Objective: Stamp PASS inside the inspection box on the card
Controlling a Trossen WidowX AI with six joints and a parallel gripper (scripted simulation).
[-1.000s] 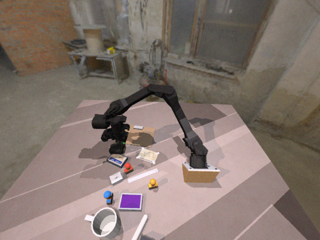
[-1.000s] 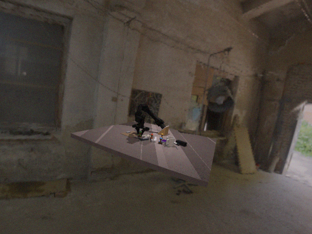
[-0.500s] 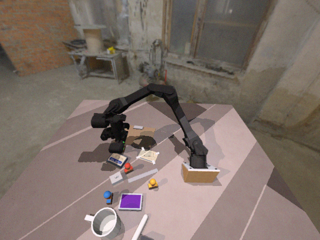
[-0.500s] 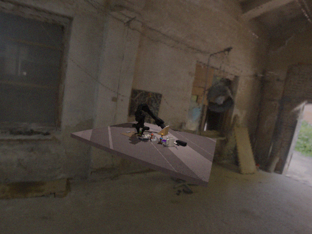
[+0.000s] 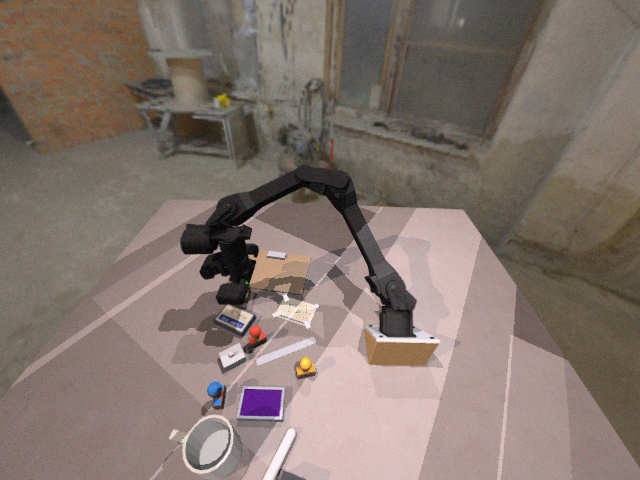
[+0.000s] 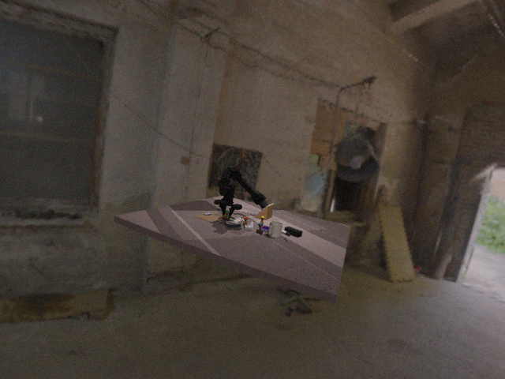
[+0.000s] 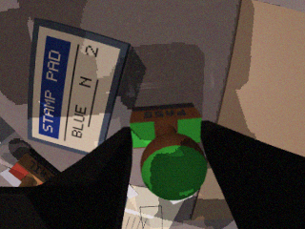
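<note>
Right now my gripper tip is 70 mm past the purple ink pad, 260 mm to the right of it and 40 mm above it. Also, from my gripper tip: red stamp (50 mm behind, 120 mm to the left, 20 mm below); then green stamp (right at my gripper tip); then blue-labelled tin (20 mm ahead, 60 mm to the left, 30 mm below).
</note>
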